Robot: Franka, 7 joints.
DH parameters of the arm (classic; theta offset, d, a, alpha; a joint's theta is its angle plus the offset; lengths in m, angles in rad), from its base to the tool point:
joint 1: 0 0.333 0 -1.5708
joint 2: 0 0 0 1.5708
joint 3: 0 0.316 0.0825 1.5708
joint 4: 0 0 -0.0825 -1.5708
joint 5: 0 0.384 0 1.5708
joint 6: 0 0 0.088 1.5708
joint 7: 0 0.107 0 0
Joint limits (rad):
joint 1: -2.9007..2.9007
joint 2: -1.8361..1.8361
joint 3: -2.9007..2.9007
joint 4: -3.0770..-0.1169
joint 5: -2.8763..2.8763
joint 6: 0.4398..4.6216
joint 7: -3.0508..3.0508
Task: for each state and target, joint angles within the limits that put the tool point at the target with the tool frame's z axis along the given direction. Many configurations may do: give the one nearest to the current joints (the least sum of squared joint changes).
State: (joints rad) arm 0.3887 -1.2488 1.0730 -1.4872 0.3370 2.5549 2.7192
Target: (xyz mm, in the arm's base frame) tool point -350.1 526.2 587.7 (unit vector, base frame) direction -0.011 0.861 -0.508
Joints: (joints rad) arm 0.3073 -0.8480 1.4832 -1.8063 0.7279 2.6956 2.7192
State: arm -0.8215 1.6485 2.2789 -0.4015 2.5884 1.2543 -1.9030
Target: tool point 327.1 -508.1 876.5 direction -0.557 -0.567 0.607
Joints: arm -1.4677 1.2645 2.3407 -1.0630 2.2982 1.7709 -1.9030
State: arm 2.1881 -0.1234 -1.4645 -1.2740 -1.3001 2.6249 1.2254
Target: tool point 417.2 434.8 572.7 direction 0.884 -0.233 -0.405
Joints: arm 2.2303 0.1083 -1.4044 -1.8271 -1.1343 2.1456 1.2254
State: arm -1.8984 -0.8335 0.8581 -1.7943 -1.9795 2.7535 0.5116
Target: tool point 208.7 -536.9 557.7 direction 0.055 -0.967 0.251
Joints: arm -2.0461 -0.1169 0.8092 -1.9767 -2.6397 2.5157 0.5116
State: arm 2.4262 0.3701 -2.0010 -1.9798 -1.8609 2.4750 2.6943
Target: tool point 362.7 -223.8 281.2 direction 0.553 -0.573 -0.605
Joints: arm 1.9145 0.0365 -2.5373 -2.4739 -2.5869 2.8922 2.6943
